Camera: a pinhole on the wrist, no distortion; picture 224 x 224 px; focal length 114.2 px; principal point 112.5 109.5 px. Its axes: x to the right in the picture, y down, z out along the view. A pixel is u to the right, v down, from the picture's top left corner.
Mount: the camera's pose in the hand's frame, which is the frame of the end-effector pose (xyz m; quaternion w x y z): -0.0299 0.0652 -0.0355 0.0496 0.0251 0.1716 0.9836
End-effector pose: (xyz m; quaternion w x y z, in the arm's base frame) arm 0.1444 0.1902 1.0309 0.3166 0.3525 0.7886 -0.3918
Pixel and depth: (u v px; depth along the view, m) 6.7 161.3 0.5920
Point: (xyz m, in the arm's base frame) -0.0523 -0.1670 0.3448
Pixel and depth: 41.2 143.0 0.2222
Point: 0.1740 0.0939 0.8209
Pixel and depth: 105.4 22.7 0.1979
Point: 0.3795 0.2301 0.8683
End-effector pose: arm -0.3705 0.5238 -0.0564 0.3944 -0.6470 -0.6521 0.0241
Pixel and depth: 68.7 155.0 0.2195
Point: -0.4299 0.6785 -0.1892
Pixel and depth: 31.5 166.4 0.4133
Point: -0.5726 0.9520 -0.1991
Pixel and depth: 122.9 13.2 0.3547
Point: -0.0942 0.6836 -0.4510
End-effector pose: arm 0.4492 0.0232 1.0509 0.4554 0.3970 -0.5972 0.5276
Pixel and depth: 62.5 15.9 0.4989
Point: -0.2212 -0.1843 1.1309
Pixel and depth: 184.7 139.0 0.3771
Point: 0.3519 -0.3191 0.7657
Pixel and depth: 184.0 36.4 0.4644
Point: -0.0248 -0.2173 0.6479
